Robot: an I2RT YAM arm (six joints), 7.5 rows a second.
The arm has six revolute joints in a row. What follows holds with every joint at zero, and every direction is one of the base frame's.
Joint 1 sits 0.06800 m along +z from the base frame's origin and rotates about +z.
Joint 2 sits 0.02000 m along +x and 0.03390 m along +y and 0.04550 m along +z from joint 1 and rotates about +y.
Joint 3 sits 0.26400 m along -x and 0.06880 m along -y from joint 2 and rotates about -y.
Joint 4 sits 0.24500 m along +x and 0.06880 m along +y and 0.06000 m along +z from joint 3 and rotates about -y.
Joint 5 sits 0.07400 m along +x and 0.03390 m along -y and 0.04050 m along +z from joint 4 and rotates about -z.
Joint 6 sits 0.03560 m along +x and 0.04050 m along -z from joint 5 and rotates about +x.
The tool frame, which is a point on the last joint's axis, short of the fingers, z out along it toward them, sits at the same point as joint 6; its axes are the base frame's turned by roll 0.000, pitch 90.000 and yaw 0.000 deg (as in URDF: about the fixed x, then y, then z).
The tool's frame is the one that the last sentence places.
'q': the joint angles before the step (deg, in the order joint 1, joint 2, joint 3, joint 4, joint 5, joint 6). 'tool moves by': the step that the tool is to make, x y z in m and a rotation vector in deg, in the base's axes. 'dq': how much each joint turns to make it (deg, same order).
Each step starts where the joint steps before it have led.
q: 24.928, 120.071, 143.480, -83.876, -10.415, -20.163
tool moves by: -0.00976, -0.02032, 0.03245, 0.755, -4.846, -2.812
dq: -1.967, -0.370, 7.783, -3.410, 1.531, 0.044
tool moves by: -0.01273, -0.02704, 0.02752, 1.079, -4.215, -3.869
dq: -3.017, -2.103, 4.056, -1.788, 0.939, 0.371
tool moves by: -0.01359, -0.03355, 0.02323, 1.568, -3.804, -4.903
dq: -4.480, -3.602, 0.534, 0.039, 0.022, 0.547
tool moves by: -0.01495, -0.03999, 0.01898, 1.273, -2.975, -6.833
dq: -6.185, -3.536, 0.010, -0.246, 0.023, 0.896
